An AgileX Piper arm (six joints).
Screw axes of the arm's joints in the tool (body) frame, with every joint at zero. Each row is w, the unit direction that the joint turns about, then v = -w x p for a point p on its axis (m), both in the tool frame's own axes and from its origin. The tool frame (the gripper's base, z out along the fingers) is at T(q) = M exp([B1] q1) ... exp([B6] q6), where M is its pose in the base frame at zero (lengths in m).
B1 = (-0.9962, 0, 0.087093, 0.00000, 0.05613, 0.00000)
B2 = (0, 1, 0, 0.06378, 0.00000, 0.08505)
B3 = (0, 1, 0, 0.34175, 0.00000, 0.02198)
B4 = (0, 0, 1, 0.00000, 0.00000, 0.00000)
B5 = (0, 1, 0, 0.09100, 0.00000, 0.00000)
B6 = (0, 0, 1, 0.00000, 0.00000, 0.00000)
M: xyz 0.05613 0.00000 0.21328 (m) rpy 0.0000 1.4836 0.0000 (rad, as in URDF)
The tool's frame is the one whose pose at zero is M.
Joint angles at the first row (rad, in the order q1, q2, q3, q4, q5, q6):
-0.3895 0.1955 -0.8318 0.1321 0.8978 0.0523
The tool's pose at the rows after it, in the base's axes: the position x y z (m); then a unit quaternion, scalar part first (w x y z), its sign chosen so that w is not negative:
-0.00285 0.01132 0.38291 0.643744 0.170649 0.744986 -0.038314
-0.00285 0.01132 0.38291 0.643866 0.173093 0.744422 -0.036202
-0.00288 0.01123 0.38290 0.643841 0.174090 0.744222 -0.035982
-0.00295 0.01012 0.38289 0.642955 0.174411 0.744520 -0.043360
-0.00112 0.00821 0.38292 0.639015 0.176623 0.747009 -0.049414
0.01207 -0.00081 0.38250 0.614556 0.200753 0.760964 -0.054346
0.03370 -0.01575 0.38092 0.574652 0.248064 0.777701 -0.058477
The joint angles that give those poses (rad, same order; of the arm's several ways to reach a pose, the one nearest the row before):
-0.3895 0.1955 -0.8318 0.1323 0.8978 0.0652
-0.3895 0.1955 -0.8318 0.1323 0.8978 0.0718
-0.3894 0.1955 -0.8318 0.1310 0.8978 0.0745
-0.3895 0.1965 -0.8318 0.1162 0.8968 0.0744
-0.3895 0.2054 -0.8318 0.1011 0.8960 0.0774
-0.3895 0.2649 -0.8318 0.0540 0.8960 0.1256
-0.3895 0.3657 -0.8351 -0.0250 0.8960 0.2298

